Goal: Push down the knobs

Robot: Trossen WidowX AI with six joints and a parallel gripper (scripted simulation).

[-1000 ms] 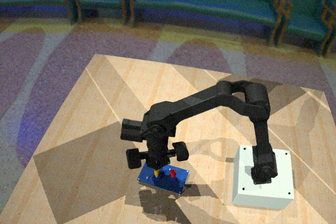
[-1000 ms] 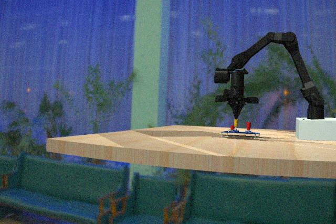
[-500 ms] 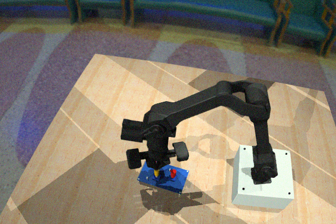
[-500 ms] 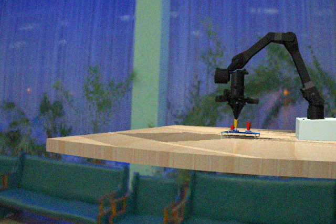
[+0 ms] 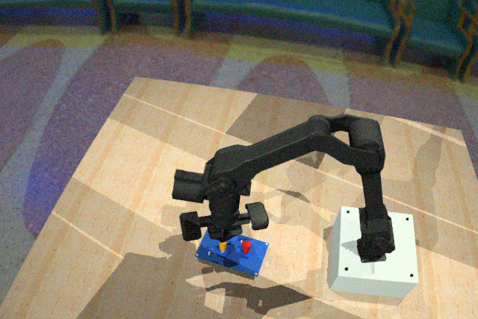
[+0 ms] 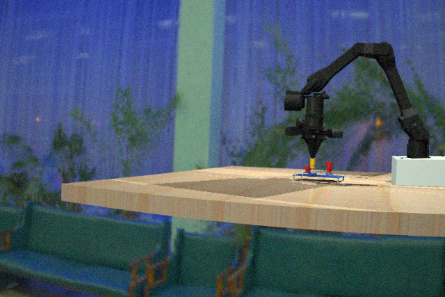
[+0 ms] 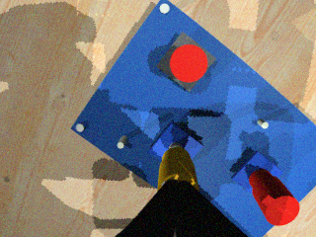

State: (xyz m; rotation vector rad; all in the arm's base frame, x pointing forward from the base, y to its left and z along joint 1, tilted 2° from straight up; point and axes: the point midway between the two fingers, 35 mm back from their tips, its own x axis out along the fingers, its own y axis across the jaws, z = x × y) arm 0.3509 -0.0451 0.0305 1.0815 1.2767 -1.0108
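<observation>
Now: the yellow knob 1 cm below my gripper tip. Round my gripper tip: red knob: 6 cm behind, 3 cm below.
</observation>
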